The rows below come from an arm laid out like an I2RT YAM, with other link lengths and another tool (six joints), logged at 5 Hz.
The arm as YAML. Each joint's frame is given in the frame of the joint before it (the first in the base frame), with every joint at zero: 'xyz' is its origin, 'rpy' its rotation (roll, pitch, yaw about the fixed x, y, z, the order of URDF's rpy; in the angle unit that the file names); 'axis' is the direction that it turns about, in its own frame. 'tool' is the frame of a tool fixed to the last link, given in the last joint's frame.
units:
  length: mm
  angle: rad
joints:
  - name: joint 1
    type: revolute
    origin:
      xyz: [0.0, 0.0, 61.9]
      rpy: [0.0, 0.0, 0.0]
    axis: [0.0, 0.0, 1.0]
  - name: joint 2
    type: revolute
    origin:
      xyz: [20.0, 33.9, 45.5]
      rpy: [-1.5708, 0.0, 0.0]
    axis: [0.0, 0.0, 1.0]
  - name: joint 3
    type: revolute
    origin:
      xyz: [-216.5, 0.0, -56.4]
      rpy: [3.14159, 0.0, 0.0]
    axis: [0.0, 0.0, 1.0]
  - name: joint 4
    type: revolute
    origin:
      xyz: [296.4, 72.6, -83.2]
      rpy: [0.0, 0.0, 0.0]
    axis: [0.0, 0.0, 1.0]
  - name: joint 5
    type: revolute
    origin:
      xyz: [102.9, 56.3, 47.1]
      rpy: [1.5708, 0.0, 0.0]
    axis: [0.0, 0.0, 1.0]
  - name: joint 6
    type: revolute
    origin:
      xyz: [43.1, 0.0, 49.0]
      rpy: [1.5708, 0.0, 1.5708]
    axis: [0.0, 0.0, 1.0]
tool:
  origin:
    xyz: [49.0, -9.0, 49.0]
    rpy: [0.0, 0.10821, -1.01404]
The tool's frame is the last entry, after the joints.
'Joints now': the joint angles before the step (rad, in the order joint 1, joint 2, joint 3, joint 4, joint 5, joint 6). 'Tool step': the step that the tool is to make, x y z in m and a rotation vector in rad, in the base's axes. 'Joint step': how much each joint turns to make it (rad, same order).
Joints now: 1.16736, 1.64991, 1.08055, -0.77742, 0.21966, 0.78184
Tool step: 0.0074, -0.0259, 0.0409, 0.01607, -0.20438, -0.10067
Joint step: -0.01014, -0.17480, -0.08253, -0.00921, 0.19854, 0.04188
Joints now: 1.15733, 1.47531, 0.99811, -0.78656, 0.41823, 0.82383
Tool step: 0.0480, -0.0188, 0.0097, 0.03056, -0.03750, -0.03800
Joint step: -0.14880, -0.02985, -0.01242, 0.07499, -0.02070, -0.12031
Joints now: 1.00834, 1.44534, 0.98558, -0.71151, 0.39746, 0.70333
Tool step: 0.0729, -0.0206, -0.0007, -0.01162, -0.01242, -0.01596
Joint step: -0.19632, 0.10671, 0.08373, 0.08737, -0.06024, -0.18312
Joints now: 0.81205, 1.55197, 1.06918, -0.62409, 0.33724, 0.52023
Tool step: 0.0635, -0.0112, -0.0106, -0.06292, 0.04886, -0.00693
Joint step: -0.13025, 0.22302, 0.21097, -0.02836, -0.04123, -0.12298
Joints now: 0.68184, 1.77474, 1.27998, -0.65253, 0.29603, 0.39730
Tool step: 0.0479, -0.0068, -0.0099, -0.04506, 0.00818, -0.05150
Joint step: -0.07249, 0.19857, 0.20676, -0.03183, 0.02008, -0.03320
